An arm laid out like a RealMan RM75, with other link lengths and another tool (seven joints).
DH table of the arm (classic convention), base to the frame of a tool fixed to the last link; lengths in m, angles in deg. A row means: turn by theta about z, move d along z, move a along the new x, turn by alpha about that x. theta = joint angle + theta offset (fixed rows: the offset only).
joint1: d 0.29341, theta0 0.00, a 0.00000, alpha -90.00
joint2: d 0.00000, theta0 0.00, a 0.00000, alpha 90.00
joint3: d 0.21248, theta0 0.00, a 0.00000, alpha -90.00
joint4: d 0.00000, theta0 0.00, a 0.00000, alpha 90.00
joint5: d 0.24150, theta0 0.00, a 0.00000, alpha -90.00
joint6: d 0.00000, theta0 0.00, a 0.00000, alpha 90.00
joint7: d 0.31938, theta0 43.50, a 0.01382, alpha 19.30
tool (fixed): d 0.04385, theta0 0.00, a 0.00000, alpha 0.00
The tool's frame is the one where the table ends.
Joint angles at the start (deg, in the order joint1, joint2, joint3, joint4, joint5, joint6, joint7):
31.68, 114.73, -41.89, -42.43, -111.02, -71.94, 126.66
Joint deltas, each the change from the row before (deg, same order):
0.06, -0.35, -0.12, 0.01, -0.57, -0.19, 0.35
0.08, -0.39, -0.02, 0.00, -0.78, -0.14, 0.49
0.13, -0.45, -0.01, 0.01, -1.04, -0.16, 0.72
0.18, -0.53, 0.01, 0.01, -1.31, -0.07, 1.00
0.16, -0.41, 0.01, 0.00, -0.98, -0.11, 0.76
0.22, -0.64, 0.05, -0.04, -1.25, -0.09, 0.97
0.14, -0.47, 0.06, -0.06, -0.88, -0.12, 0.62
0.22, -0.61, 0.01, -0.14, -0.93, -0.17, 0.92
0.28, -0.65, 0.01, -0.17, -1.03, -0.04, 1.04
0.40, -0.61, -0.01, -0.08, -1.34, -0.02, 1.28
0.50, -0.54, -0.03, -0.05, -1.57, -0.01, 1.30
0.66, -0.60, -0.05, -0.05, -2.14, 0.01, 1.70
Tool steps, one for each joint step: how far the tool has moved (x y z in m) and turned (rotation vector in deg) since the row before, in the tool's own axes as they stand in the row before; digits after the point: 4 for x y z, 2 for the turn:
-0.0005, -0.0033, -0.0004, 0.67, 0.10, -0.18
-0.0015, -0.0042, -0.0006, 0.83, 0.02, -0.07
-0.0016, -0.0054, -0.0004, 1.08, 0.07, 0.01
-0.0027, -0.0066, -0.0004, 1.34, -0.01, 0.18
-0.0019, -0.0047, -0.0004, 0.99, 0.02, 0.11
-0.0043, -0.0059, -0.0014, 1.28, -0.20, 0.13
-0.0032, -0.0042, -0.0013, 0.89, -0.18, 0.03
-0.0041, -0.0037, -0.0021, 0.95, -0.20, 0.10
-0.0054, -0.0037, -0.0023, 1.03, -0.37, 0.17
-0.0047, -0.0045, -0.0013, 1.28, -0.24, 0.28
-0.0041, -0.0048, -0.0005, 1.44, -0.21, 0.19
-0.0049, -0.0066, -0.0001, 1.93, -0.27, 0.29

